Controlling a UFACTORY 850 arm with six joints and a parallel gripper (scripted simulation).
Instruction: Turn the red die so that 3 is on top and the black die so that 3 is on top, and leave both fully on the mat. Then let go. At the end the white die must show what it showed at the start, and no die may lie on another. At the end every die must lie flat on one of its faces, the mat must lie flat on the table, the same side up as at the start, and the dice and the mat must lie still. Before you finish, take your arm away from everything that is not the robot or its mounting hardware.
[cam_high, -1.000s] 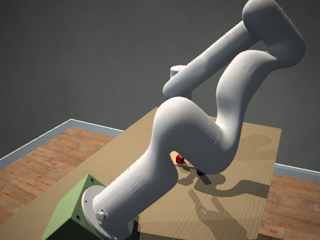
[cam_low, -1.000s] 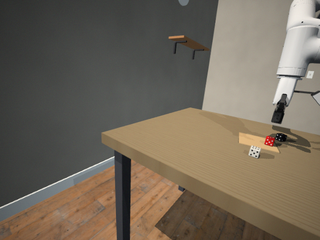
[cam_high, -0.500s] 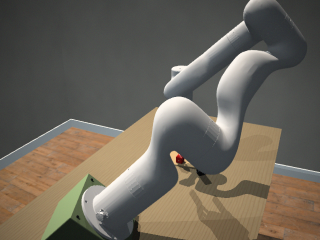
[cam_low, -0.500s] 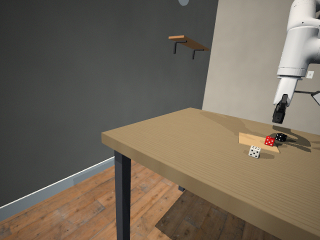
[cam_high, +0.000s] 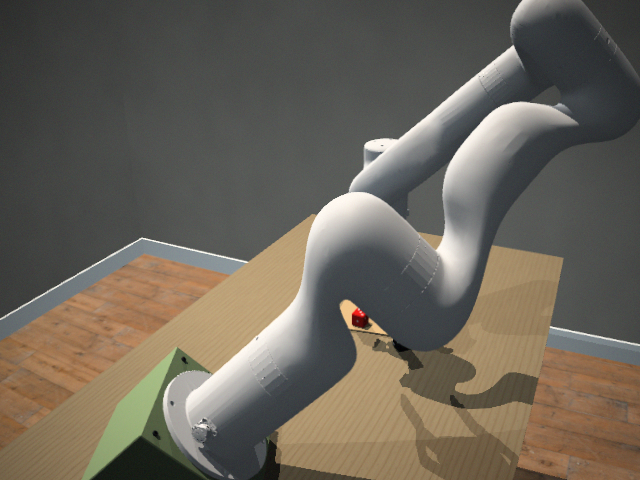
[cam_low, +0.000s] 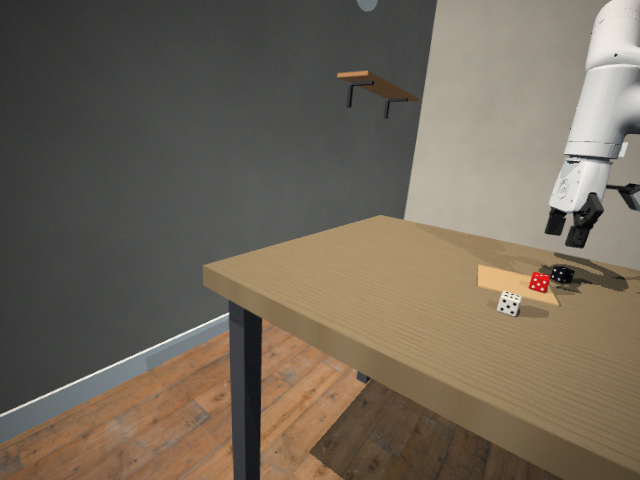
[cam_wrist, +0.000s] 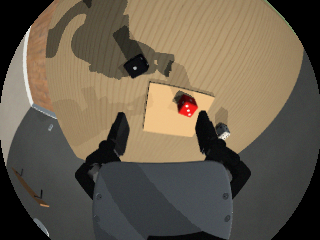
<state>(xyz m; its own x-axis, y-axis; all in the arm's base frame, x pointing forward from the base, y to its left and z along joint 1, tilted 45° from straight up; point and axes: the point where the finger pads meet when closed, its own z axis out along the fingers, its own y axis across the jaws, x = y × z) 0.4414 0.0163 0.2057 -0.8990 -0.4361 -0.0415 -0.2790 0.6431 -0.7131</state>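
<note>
My hand is 3 cm past the black die, 5 cm to the left of it and 10 cm above it. Round my hand: red die: 2 cm ahead, 6 cm to the left, 9 cm below; then tan mat: 7 cm ahead, 5 cm to the left, 11 cm below; then white die: 8 cm ahead, 20 cm to the left, 10 cm below.
</note>
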